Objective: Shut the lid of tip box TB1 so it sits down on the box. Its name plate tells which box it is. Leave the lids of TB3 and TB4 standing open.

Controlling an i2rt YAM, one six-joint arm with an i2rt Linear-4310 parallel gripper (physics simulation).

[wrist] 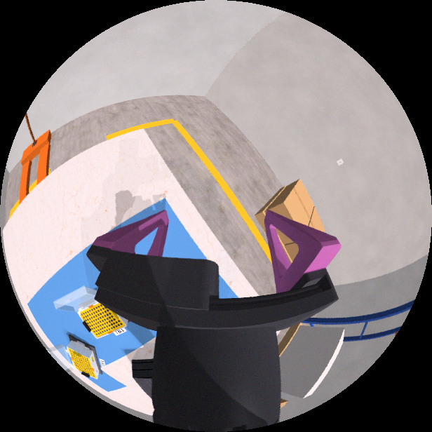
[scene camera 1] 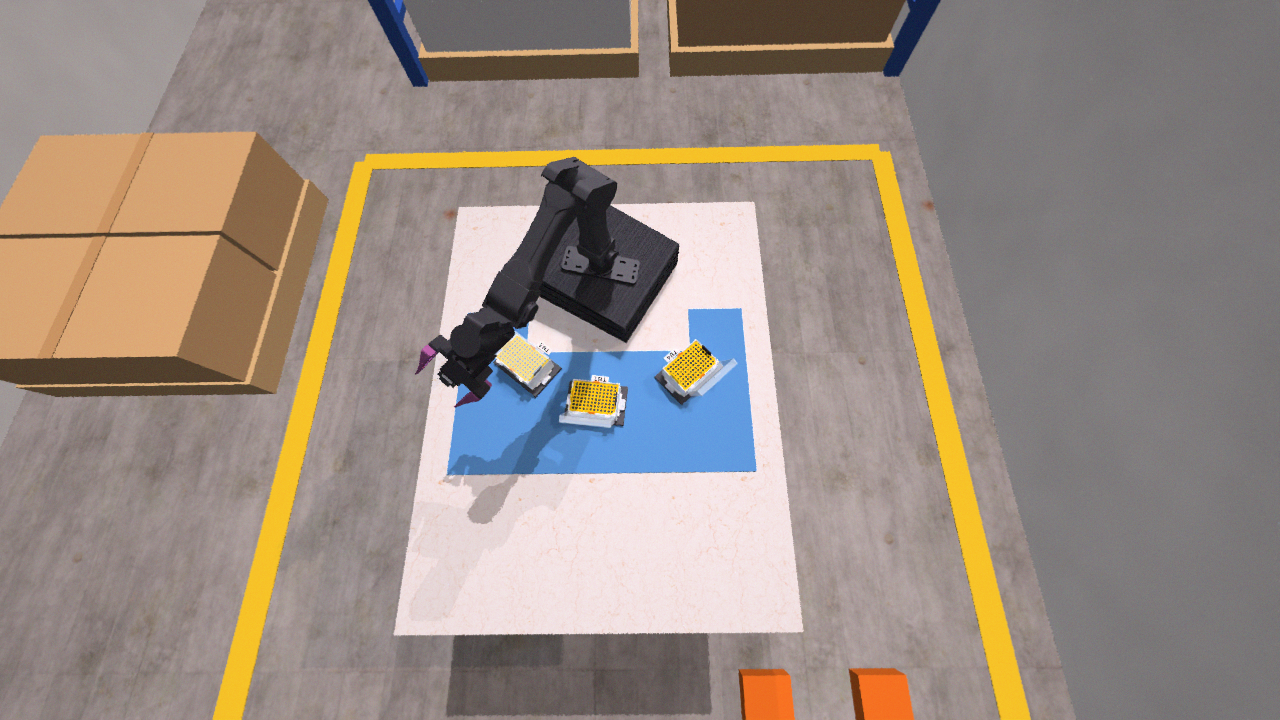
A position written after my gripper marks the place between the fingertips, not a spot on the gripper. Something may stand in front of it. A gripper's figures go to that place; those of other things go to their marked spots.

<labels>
My gripper (scene camera 1: 436, 389): 1.01 m from the lens. A clear lid (scene camera 1: 523, 358): 1.23 m from the lens.
</labels>
